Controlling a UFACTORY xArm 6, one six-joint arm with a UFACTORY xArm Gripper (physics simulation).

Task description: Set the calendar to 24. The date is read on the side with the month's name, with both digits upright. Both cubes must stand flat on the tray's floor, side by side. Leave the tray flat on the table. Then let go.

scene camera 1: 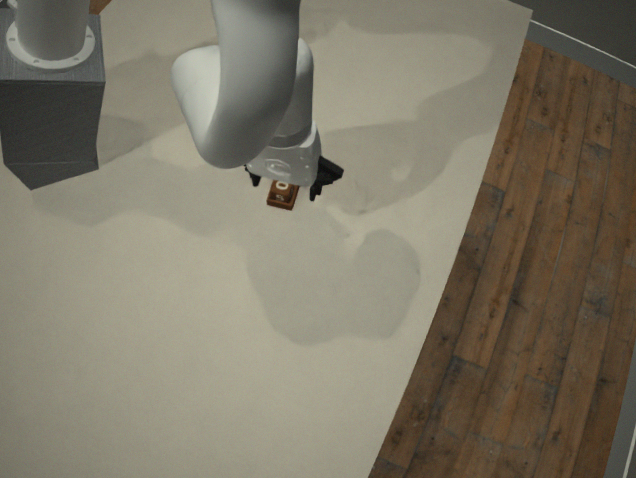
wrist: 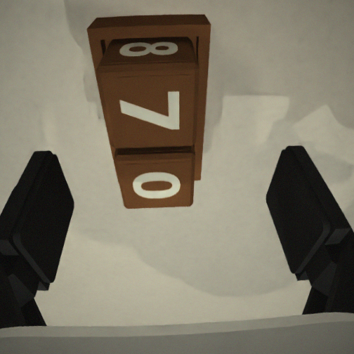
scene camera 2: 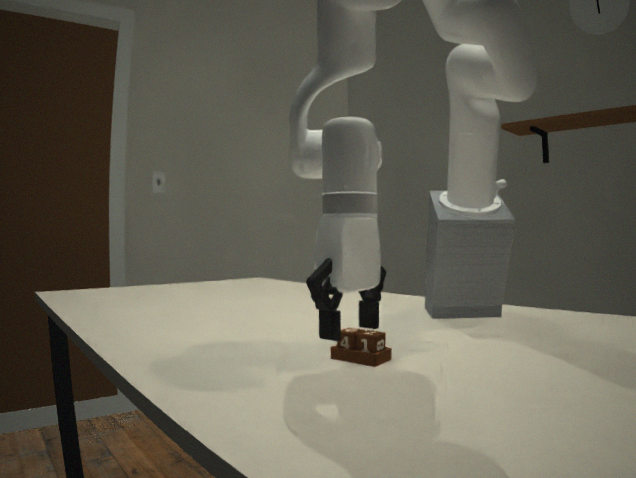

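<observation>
A small brown tray [scene camera 1: 279,206] [scene camera 2: 354,355] [wrist: 150,21] stands flat on the table with two brown cubes side by side. One cube [scene camera 2: 359,343] [wrist: 145,107] has a 7 on top, turned sideways in the wrist view, an 8 on its end and a 1 on its side in scene camera 2. The other cube [scene camera 1: 282,185] [scene camera 2: 345,342] [wrist: 157,180] has a 0 on top and an upright 4 beside the 1. No month name shows. My gripper [scene camera 1: 283,190] [scene camera 2: 349,332] [wrist: 170,174] is open and empty, low above the 0 cube's end of the tray.
The pale table [scene camera 1: 154,334] [scene camera 2: 231,318] surrounds the tray. The grey pedestal [scene camera 1: 51,123] [scene camera 2: 467,267] under the arm's base stands well away. A wooden floor [scene camera 1: 493,308] lies beyond the table's edge.
</observation>
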